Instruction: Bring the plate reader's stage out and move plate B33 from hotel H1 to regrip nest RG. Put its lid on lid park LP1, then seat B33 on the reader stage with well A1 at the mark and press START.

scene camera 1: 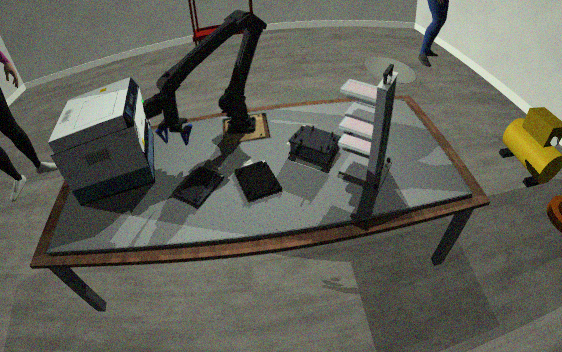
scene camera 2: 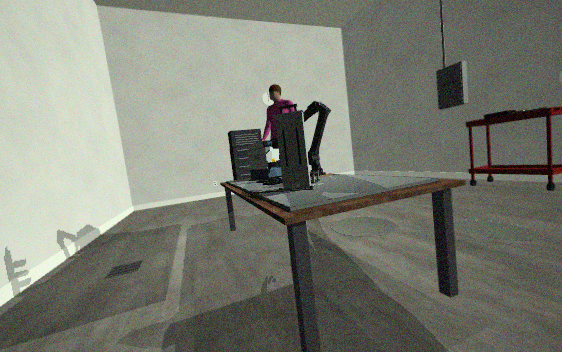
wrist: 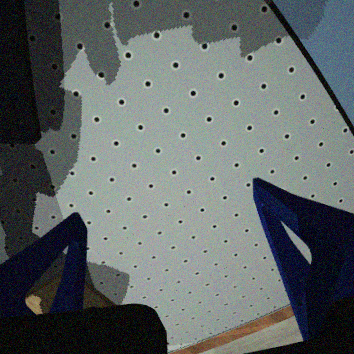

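Seen in the pictures: gripper, between the fingertips: (scene camera 1: 176, 143) (wrist: 165, 204); arm's base, origin of its link: (scene camera 1: 242, 126).
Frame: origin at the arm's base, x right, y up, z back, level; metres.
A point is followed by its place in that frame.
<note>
The white and dark plate reader (scene camera 1: 92, 117) {x 0.510, y 0.326, z -0.295 m} (scene camera 2: 247, 155) {x 0.672, y 0.223, z -0.420 m} stands at the table's left end; a protruding stage cannot be made out. My gripper (scene camera 1: 175, 139) {x 0.239, y 0.087, z -0.196 m} (wrist: 165, 204) {x 0.239, y 0.087, z -0.196 m} is open and empty, above the table close to the reader's front. A blue surface beside it fills the upper right corner of the wrist view. The grey hotel tower (scene camera 1: 382, 130) {x -0.483, y 0.227, z -0.386 m} (scene camera 2: 292, 150) {x -0.517, y 0.194, z -0.335 m} holds several pale pink-topped plates (scene camera 1: 360, 91) {x -0.422, y 0.323, z -0.305 m} (scene camera 1: 357, 127) {x -0.422, y 0.181, z -0.303 m} (scene camera 1: 356, 144) {x -0.424, y 0.110, z -0.305 m} on its left side; no label is readable, so B33 cannot be told. A black posted fixture (scene camera 1: 314, 146) {x -0.284, y 0.055, z -0.237 m} and two flat black holders (scene camera 1: 198, 185) {x 0.140, y 0.007, z -0.352 m} (scene camera 1: 258, 180) {x -0.079, y 0.005, z -0.343 m} lie between; their names are unreadable.
The arm's base stands on a wooden board (scene camera 1: 262, 126) {x -0.089, y 0.004, z -0.016 m} at the back. The table has a brown wooden rim (scene camera 1: 250, 247) {x -0.054, y -0.018, z -0.609 m} (scene camera 2: 350, 206) {x -0.950, y -0.024, z -0.290 m}. A red cart (scene camera 1: 205, 33) (scene camera 2: 515, 170), a yellow machine (scene camera 1: 532, 145), a hanging panel (scene camera 2: 451, 85) and people are beyond the table.
</note>
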